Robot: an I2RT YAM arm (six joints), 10 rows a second.
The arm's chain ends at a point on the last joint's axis. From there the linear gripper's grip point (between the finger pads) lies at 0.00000 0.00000 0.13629 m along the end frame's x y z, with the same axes.
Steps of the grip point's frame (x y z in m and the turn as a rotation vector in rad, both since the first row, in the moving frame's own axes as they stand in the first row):
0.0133 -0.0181 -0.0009 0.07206 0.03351 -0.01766
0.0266 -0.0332 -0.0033 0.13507 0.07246 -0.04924
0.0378 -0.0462 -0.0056 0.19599 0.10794 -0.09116
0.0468 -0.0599 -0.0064 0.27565 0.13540 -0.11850
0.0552 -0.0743 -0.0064 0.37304 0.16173 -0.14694
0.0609 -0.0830 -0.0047 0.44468 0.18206 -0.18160
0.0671 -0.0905 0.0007 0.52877 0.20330 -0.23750
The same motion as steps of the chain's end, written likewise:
0.0088 -0.0082 -0.0005 0.07206 0.03351 -0.01766
0.0172 -0.0146 -0.0017 0.13507 0.07246 -0.04924
0.0244 -0.0191 -0.0022 0.19599 0.10794 -0.09116
0.0309 -0.0219 0.0000 0.27565 0.13540 -0.11850
0.0375 -0.0234 0.0047 0.37304 0.16173 -0.14694
0.0425 -0.0228 0.0107 0.44468 0.18206 -0.18160
0.0494 -0.0197 0.0219 0.52877 0.20330 -0.23750

